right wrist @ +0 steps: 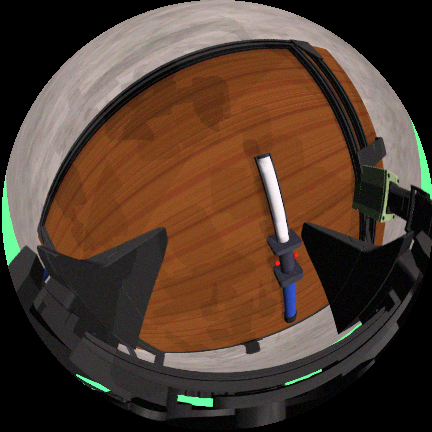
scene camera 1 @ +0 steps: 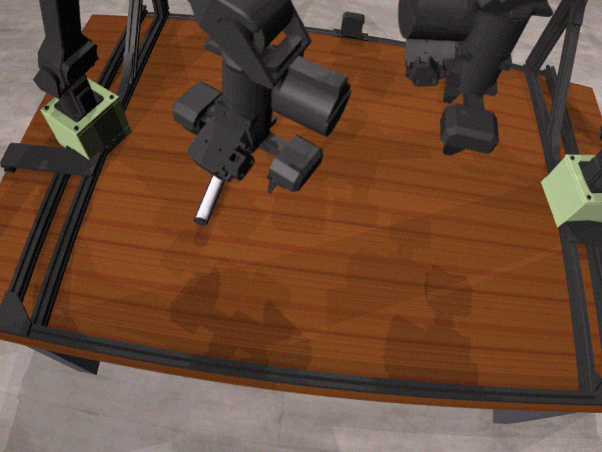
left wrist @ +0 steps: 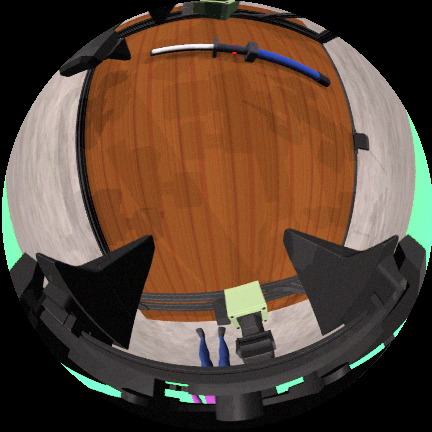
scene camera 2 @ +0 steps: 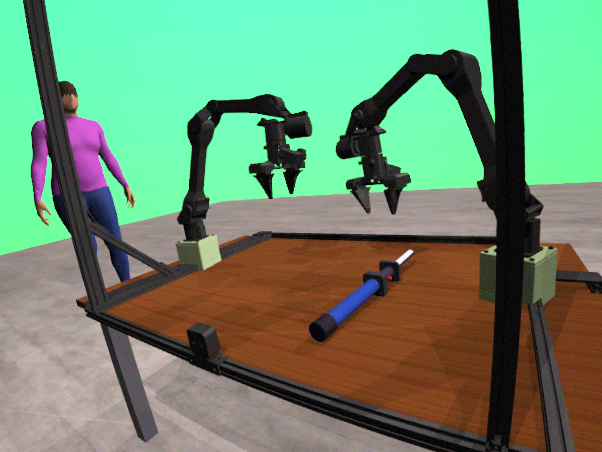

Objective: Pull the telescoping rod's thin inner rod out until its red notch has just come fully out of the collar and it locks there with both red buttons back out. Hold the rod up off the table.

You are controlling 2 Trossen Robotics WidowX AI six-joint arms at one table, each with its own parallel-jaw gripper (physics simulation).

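Note:
The telescoping rod lies on the table. Its blue outer tube [scene camera 2: 356, 302] [left wrist: 287, 61] [right wrist: 290, 300] ends in a black cap. The dark collar [left wrist: 226, 49] [right wrist: 287, 264] has a square flange at each end. Red buttons [left wrist: 234, 45] [right wrist: 296, 255] show on both sides of it. The white inner rod [scene camera 1: 210, 197] [scene camera 2: 405, 258] [left wrist: 182, 48] [right wrist: 274, 197] sticks out; no red notch shows on it. My right gripper [scene camera 2: 381, 212] [right wrist: 236, 232] is open and empty above the rod, hiding most of it in scene camera 1. My left gripper [scene camera 2: 281, 195] [left wrist: 219, 239] is open and empty, high over the table, away from the rod.
Black rails [scene camera 1: 280, 372] frame the wooden table [scene camera 1: 320, 300]. The green arm bases [scene camera 1: 90, 120] [scene camera 2: 199, 252] stand at its two sides. An upright post [scene camera 2: 505, 150] crosses scene camera 2. A small black box [scene camera 2: 203, 340] sits on the near rail there. A person [scene camera 2: 87, 150] stands beyond the table.

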